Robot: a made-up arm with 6 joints.
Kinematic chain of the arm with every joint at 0, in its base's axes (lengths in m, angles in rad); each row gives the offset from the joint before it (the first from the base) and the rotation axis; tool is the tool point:
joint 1: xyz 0 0 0.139 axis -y
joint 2: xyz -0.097 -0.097 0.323 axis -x
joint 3: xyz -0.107 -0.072 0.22 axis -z
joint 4: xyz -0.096 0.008 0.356 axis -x
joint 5: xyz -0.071 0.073 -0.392 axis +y
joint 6: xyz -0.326 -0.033 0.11 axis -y
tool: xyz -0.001 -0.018 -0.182
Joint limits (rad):
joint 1: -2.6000..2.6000
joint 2: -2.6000..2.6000
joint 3: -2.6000..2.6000
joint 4: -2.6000..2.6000
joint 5: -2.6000..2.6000
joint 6: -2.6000..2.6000
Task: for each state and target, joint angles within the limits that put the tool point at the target. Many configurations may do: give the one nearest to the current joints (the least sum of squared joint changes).
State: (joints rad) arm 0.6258 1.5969 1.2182 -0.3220 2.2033 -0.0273
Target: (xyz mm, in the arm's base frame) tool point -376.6 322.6 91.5
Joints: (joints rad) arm 1.1711 1.5999 1.1277 -0.0361 2.2811 0.3861
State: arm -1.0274 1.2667 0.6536 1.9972 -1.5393 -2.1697
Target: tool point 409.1 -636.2 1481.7
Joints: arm -0.8521 0.4136 0.2868 1.5985 -1.7142 -2.0914
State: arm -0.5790 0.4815 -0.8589 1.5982 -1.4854 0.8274
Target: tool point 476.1 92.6 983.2
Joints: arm -0.2314 1.0059 -1.1778 1.4528 -1.6754 0.8243
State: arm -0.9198 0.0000 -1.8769 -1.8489 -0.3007 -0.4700
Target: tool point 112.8 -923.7 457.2
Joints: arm -0.9930 -0.4217 -2.2793 -0.9623 -0.2160 -0.3510
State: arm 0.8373 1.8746 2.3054 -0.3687 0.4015 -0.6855
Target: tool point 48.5 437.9 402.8
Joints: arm 0.8161 1.5094 2.4448 -0.4656 0.7543 -0.9113
